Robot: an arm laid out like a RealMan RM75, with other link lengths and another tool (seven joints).
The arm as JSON. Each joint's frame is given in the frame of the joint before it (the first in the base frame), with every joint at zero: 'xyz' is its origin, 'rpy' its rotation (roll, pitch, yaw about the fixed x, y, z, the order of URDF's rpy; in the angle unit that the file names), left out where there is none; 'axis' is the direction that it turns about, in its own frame. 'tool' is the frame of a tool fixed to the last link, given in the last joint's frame.
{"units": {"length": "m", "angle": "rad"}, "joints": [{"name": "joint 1", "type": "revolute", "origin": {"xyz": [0.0, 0.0, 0.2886]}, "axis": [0.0, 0.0, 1.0]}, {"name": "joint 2", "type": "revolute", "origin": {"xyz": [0.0, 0.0, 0.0]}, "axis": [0.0, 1.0, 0.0]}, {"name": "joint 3", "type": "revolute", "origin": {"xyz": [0.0, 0.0, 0.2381]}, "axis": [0.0, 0.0, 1.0]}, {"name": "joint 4", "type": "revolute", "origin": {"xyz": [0.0, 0.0, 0.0]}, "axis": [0.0, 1.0, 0.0]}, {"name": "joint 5", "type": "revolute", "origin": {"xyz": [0.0, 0.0, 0.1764]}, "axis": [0.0, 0.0, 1.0]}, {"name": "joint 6", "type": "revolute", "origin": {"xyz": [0.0, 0.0, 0.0]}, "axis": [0.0, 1.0, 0.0]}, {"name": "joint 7", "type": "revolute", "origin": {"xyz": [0.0, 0.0, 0.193]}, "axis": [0.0, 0.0, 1.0]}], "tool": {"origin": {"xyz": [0.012, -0.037, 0.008], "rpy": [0.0, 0.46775, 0.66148]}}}
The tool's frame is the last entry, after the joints.
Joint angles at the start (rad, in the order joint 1, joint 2, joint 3, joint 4, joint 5, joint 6, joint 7):
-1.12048 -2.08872 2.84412 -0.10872 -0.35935 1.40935 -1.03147
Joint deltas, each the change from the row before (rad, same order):
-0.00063 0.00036 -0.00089 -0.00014 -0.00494 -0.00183 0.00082
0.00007 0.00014 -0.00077 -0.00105 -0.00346 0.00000 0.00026
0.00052 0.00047 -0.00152 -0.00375 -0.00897 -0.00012 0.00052
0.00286 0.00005 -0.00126 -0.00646 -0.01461 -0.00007 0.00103
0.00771 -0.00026 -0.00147 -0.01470 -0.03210 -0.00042 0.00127
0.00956 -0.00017 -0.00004 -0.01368 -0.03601 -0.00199 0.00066
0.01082 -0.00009 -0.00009 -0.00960 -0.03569 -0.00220 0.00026
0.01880 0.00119 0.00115 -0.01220 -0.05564 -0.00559 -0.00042
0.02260 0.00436 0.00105 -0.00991 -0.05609 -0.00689 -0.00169
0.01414 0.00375 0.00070 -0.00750 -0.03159 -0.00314 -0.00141
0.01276 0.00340 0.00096 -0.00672 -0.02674 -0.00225 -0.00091
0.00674 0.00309 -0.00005 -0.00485 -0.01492 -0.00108 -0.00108
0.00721 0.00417 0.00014 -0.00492 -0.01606 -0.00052 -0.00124
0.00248 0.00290 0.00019 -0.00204 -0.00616 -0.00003 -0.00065
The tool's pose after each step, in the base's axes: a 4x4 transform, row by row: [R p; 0 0 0 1], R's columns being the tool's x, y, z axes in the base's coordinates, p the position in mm. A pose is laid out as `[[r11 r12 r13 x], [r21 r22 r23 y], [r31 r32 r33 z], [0 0 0 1]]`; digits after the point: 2 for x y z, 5 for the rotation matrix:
[[0.36144 -0.36139 0.85951 -39.95], [-0.53547 -0.83511 -0.12595 392.86], [0.76330 -0.41472 -0.49535 -49.00], [0 0 0 1]]
[[0.36037 -0.35866 0.86110 -39.79], [-0.53699 -0.83459 -0.12289 393.57], [0.76274 -0.41812 -0.49336 -48.26], [0 0 0 1]]
[[0.35870 -0.35153 0.86473 -39.76], [-0.54128 -0.83306 -0.11413 395.58], [0.76050 -0.42712 -0.48909 -46.21], [0 0 0 1]]
[[0.35734 -0.33915 0.87022 -40.58], [-0.54724 -0.83108 -0.09918 398.46], [0.75686 -0.44078 -0.48257 -43.19], [0 0 0 1]]
[[0.35648 -0.31086 0.88107 -43.28], [-0.55915 -0.82649 -0.06537 404.51], [0.74852 -0.46935 -0.46844 -36.65], [0 0 0 1]]
[[0.35678 -0.27856 0.89169 -46.78], [-0.57059 -0.82076 -0.02810 410.67], [0.73969 -0.49876 -0.45178 -29.69], [0 0 0 1]]
[[0.35632 -0.24474 0.90174 -50.45], [-0.57948 -0.81495 0.00779 415.94], [0.73297 -0.52531 -0.43221 -23.16], [0 0 0 1]]
[[0.35870 -0.19031 0.91385 -57.64], [-0.59191 -0.80338 0.06503 423.80], [0.72179 -0.56424 -0.40082 -12.76], [0 0 0 1]]
[[0.36522 -0.13187 0.92153 -67.43], [-0.60323 -0.78749 0.12639 431.63], [0.70903 -0.60206 -0.36716 -1.01], [0 0 0 1]]
[[0.37125 -0.09873 0.92327 -74.30], [-0.61030 -0.77533 0.16249 436.10], [0.69979 -0.62379 -0.34810 6.64], [0 0 0 1]]
[[0.37711 -0.07115 0.92343 -80.66], [-0.61634 -0.76349 0.19287 439.61], [0.69131 -0.64189 -0.33178 13.37], [0 0 0 1]]
[[0.38109 -0.05596 0.92284 -84.46], [-0.62067 -0.75529 0.21051 441.94], [0.68523 -0.65300 -0.32257 17.94], [0 0 0 1]]
[[0.38505 -0.04031 0.92202 -88.55], [-0.62563 -0.74586 0.22866 444.41], [0.67847 -0.66489 -0.31241 23.20], [0 0 0 1]]
[[0.38685 -0.03510 0.92147 -90.19], [-0.62831 -0.74145 0.23554 445.63], [0.67496 -0.67009 -0.30888 25.79], [0 0 0 1]]

